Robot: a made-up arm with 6 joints.
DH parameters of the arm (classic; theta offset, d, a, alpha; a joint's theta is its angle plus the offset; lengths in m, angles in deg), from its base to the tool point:
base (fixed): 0 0.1 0 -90
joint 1: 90 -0.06 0.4 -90
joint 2: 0 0.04 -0.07 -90
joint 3: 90 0.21 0.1 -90
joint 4: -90 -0.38 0.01 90
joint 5: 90 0.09 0.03 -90
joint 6: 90 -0.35 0.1 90
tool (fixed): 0 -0.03 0 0
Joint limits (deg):
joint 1: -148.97..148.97
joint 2: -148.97..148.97
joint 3: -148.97..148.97
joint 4: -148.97..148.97
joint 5: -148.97..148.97
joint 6: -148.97..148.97
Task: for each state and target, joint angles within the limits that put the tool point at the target. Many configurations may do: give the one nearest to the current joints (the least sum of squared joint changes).
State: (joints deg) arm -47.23 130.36 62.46 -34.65 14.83 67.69
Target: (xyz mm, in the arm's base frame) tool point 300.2 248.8 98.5
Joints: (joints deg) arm -13.40 148.97 90.76 -40.96 20.06 66.36
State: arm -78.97 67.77 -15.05 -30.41 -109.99 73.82
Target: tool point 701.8 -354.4 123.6
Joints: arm -70.55 67.04 13.39 -29.75 -148.97 72.53
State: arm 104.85 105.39 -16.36 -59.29 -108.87 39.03
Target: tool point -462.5 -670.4 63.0
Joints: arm 103.83 80.72 -5.78 -55.41 -119.09 42.92
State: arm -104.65 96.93 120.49 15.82 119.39 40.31
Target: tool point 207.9 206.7 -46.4
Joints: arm -73.27 117.58 129.70 24.42 92.19 34.74
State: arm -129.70 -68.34 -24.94 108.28 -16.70 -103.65
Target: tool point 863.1 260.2 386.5
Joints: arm -103.93 -55.50 -41.46 99.04 -22.88 -105.49
